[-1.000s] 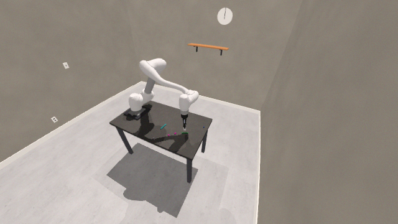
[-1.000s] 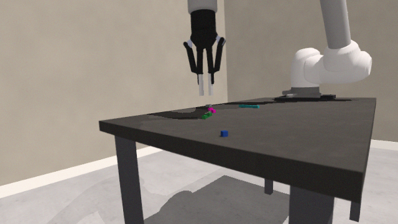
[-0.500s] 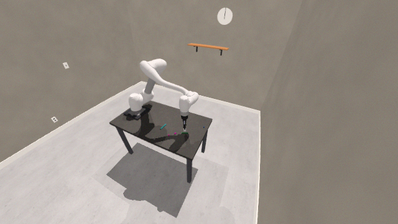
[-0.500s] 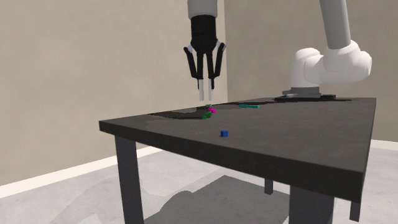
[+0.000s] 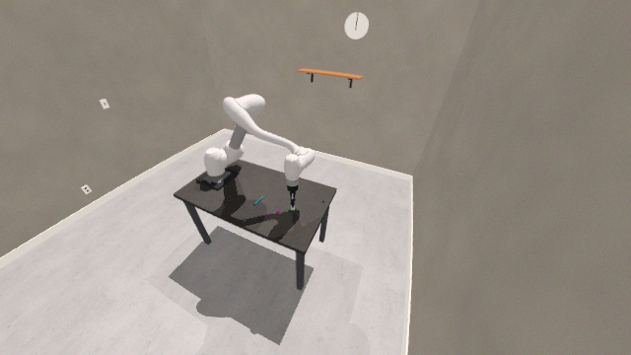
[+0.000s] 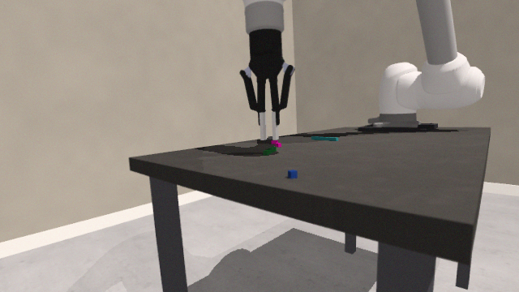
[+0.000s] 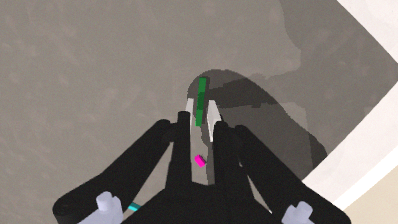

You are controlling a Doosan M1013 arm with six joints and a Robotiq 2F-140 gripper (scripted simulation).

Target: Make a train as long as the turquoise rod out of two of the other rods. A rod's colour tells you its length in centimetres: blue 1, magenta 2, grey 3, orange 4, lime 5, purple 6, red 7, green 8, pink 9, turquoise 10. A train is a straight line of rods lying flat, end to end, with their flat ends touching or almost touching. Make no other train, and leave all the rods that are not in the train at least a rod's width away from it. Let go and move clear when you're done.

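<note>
Now: hand 60 mm above the green rod. Also, from my hand: turquoise rod 300 mm behind, 10 mm to the left, 60 mm below; small grey rod 310 mm behind, 200 mm to the right, 60 mm below; blue rod 200 mm ahead, 170 mm to the left, 60 mm below.
</note>
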